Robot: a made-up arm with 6 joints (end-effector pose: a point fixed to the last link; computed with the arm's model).
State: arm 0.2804 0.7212 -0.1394 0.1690 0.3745 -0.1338
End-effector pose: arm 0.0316 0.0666 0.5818 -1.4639 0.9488 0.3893
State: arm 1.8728 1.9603 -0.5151 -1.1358 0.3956 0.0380
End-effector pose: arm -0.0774 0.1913 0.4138 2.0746 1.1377 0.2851
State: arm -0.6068 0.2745 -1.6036 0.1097 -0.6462 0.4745
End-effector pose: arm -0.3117 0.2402 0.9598 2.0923 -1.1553 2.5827
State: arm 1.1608 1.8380 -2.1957 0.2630 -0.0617 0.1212
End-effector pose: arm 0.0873 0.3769 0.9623 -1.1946 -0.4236 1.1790
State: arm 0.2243 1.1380 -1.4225 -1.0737 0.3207 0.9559
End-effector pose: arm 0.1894 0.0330 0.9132 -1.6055 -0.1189 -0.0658
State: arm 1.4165 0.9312 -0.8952 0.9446 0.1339 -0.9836
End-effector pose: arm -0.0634 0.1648 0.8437 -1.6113 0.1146 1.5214
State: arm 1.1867 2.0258 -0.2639 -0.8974 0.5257 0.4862
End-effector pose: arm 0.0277 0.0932 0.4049 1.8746 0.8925 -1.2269
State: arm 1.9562 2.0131 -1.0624 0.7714 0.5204 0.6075
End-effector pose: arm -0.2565 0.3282 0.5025 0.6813 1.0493 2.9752
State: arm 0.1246 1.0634 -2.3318 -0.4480 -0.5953 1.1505
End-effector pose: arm -0.1787 0.0385 1.1162 -3.1261 -1.1675 2.3925
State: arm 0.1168 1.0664 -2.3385 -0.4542 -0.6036 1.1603
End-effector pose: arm -0.1792 0.0401 1.1158 -3.1300 -1.1557 2.3919
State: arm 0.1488 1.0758 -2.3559 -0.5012 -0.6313 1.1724
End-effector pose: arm -0.1813 0.0387 1.1143 3.1394 -1.1168 2.4040
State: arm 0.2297 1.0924 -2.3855 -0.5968 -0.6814 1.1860
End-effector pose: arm -0.1848 0.0333 1.1111 3.1166 -1.0465 2.4283
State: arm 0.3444 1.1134 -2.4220 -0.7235 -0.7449 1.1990
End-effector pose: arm -0.1878 0.0251 1.1061 3.0909 -0.9580 2.4580
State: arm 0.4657 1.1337 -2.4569 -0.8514 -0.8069 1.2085
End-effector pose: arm -0.1891 0.0163 1.1005 3.0669 -0.8725 2.4871
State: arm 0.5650 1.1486 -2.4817 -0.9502 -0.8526 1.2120
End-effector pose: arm -0.1886 0.0091 1.0960 3.0483 -0.8104 2.5107
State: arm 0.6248 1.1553 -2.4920 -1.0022 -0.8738 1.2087
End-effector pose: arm -0.1878 0.0043 1.0937 3.0366 -0.7818 2.5277
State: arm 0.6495 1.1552 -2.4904 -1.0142 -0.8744 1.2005
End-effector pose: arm -0.1873 0.0016 1.0935 3.0310 -0.7808 2.5389
